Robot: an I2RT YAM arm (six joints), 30 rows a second.
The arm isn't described. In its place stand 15 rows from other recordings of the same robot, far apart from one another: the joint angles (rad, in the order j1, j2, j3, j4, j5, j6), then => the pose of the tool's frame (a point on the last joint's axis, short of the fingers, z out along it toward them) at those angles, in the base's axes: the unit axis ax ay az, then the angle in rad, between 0 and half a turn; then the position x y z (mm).
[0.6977, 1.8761, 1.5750, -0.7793, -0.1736, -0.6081] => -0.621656 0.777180 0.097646 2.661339 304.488 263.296 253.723
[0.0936, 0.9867, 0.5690, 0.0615, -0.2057, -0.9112] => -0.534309 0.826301 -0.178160 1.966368 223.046 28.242 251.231
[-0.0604, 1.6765, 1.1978, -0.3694, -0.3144, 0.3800] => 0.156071 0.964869 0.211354 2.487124 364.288 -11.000 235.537
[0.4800, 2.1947, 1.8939, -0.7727, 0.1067, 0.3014] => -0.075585 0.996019 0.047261 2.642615 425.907 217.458 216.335
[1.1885, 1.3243, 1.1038, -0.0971, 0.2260, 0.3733] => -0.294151 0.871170 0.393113 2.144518 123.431 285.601 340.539
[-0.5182, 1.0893, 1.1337, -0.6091, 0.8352, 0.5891] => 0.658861 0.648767 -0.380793 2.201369 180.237 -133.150 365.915
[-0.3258, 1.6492, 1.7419, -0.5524, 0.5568, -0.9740] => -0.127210 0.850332 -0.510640 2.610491 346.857 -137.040 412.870
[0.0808, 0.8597, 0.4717, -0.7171, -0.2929, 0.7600] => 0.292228 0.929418 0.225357 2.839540 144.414 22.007 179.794
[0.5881, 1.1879, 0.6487, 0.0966, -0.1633, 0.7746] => 0.037692 0.907215 0.418975 2.382533 213.959 149.627 237.339
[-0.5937, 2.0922, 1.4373, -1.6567, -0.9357, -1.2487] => -0.114183 0.848578 0.516601 2.862007 279.748 -154.234 170.591
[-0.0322, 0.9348, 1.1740, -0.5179, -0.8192, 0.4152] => -0.081361 0.875598 0.476139 2.136593 182.254 20.153 415.177
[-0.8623, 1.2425, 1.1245, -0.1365, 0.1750, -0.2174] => 0.344014 0.836501 -0.426521 2.124006 184.502 -224.834 366.686
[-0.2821, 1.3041, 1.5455, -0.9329, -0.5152, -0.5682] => -0.262926 0.963738 0.045604 2.162960 249.649 -54.093 418.054
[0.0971, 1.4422, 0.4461, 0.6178, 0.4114, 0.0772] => 0.128951 0.980882 -0.145748 1.947196 268.886 11.888 162.912
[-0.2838, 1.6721, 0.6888, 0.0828, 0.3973, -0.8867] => -0.215879 0.915997 -0.338150 2.808397 282.990 -96.889 121.771
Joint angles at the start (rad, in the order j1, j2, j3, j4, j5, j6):
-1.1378, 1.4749, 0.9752, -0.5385, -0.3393, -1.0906
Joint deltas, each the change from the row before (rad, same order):
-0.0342, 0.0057, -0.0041, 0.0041, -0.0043, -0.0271
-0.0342, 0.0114, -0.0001, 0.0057, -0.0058, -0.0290
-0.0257, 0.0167, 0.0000, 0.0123, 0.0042, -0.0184
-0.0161, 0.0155, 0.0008, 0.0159, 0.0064, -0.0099
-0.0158, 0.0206, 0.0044, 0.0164, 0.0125, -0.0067
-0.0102, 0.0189, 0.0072, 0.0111, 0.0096, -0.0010
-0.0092, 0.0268, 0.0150, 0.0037, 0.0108, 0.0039
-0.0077, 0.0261, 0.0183, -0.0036, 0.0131, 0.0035
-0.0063, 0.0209, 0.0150, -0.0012, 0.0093, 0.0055
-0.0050, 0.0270, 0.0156, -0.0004, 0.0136, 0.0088
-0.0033, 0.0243, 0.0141, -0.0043, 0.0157, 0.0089
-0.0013, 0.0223, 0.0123, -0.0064, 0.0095, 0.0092
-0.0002, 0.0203, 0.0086, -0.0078, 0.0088, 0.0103
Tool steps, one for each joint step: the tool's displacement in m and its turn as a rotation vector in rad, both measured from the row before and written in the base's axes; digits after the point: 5 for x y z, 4 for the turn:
-0.00876, -0.00464, -0.00251, -0.0068, 0.0070, -0.0100
-0.00840, -0.00558, -0.00279, -0.0070, 0.0065, -0.0077
-0.00621, -0.00560, -0.00401, -0.0060, 0.0108, -0.0128
-0.00369, -0.00477, -0.00332, -0.0076, 0.0082, -0.0112
-0.00358, -0.00582, -0.00380, -0.0066, 0.0126, -0.0165
-0.00207, -0.00497, -0.00283, -0.0023, 0.0085, -0.0141
-0.00153, -0.00616, -0.00338, 0.0067, 0.0099, -0.0177
-0.00130, -0.00587, -0.00278, 0.0092, 0.0129, -0.0170
-0.00105, -0.00489, -0.00215, 0.0068, 0.0078, -0.0154
-0.00067, -0.00542, -0.00396, 0.0115, 0.0116, -0.0188
-0.00049, -0.00440, -0.00391, 0.0136, 0.0142, -0.0181
0.00013, -0.00341, -0.00395, 0.0168, 0.0093, -0.0135
0.00023, -0.00228, -0.00448, 0.0202, 0.0093, -0.0130

